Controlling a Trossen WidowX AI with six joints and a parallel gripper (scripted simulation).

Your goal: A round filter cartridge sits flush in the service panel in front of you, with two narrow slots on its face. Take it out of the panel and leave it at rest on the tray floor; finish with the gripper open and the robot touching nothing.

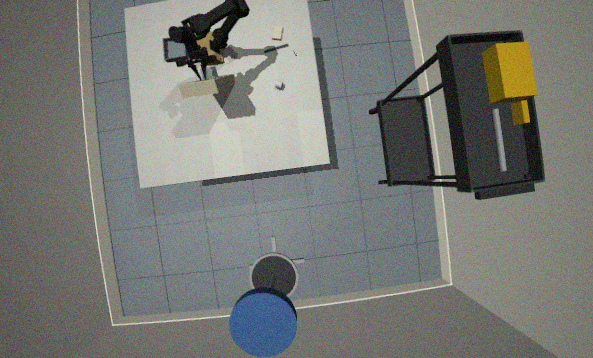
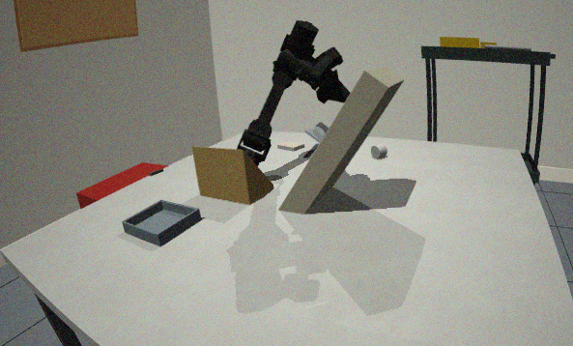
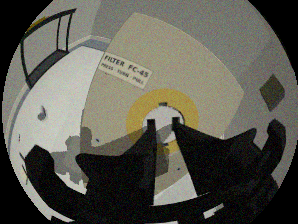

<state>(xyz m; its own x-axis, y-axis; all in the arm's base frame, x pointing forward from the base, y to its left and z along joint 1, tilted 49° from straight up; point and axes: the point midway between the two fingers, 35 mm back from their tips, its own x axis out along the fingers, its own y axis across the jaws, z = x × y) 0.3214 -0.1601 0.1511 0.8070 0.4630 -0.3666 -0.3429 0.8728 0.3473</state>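
Now: gripper tip 10 mm short of the white filter cartridge and 10 mm above it. From my gripper tip the other things lie so: grey tray (400 mm behind, 300 mm to the right, 250 mm below); flat beige tile (430 mm behind, 410 mm to the left, 250 mm below); beige service panel (30 mm behind, 80 mm below).
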